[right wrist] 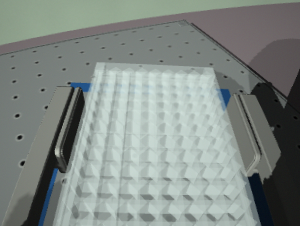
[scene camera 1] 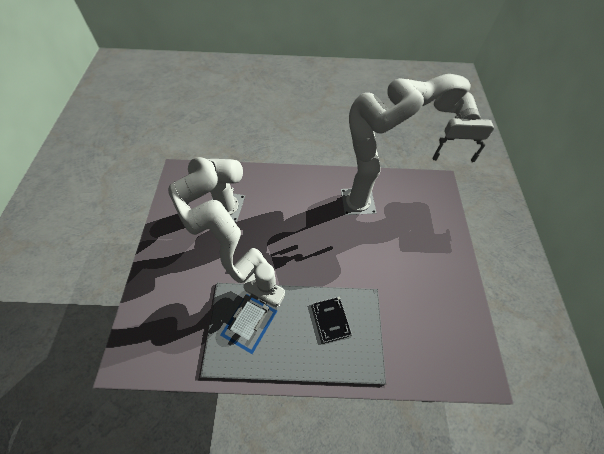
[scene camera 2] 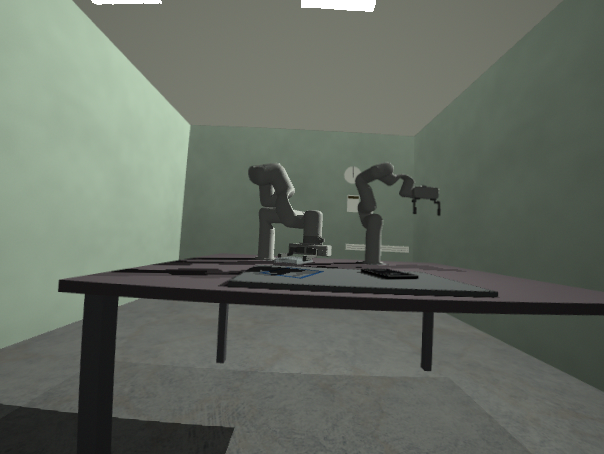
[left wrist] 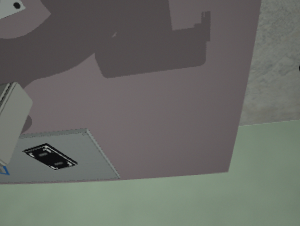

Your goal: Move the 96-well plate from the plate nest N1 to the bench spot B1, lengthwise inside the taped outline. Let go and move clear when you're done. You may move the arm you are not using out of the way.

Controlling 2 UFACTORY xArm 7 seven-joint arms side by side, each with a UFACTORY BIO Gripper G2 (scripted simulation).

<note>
In view: my left gripper (scene camera 1: 453, 160), a white 96-well plate (right wrist: 173, 107) and a black plate nest (scene camera 1: 336, 317).
The left wrist view misses the white 96-well plate: it is out of frame.
</note>
